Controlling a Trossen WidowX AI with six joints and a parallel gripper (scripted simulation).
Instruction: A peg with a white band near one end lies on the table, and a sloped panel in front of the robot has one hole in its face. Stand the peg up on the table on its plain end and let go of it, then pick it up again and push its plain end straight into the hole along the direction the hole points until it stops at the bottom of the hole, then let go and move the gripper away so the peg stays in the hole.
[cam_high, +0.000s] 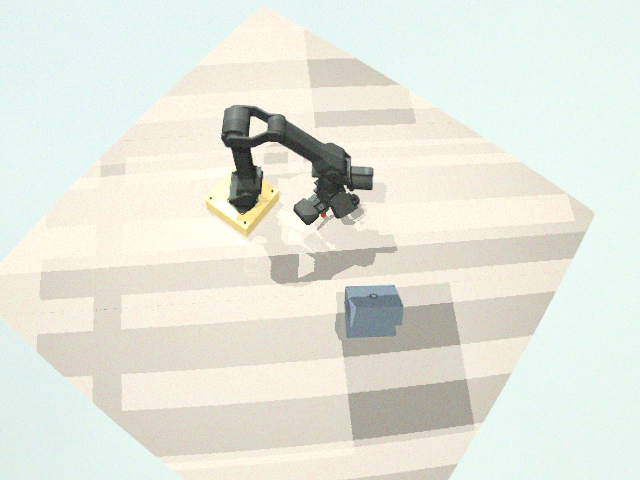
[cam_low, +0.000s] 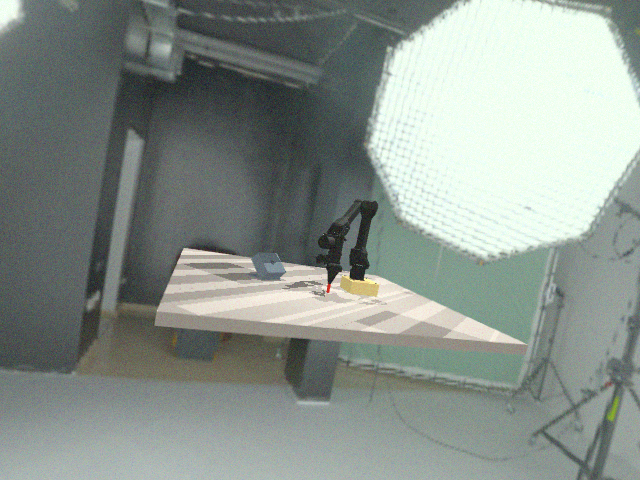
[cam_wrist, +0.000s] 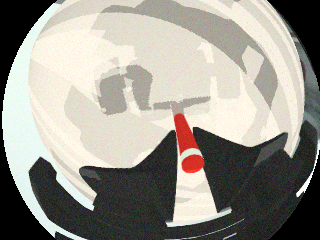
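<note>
The sloped panel lies 270 mm ahead of my gripper tip, 120 mm to the right of it and 20 mm above it. Also, from my gripper tip: red peg (20 mm above).
</note>
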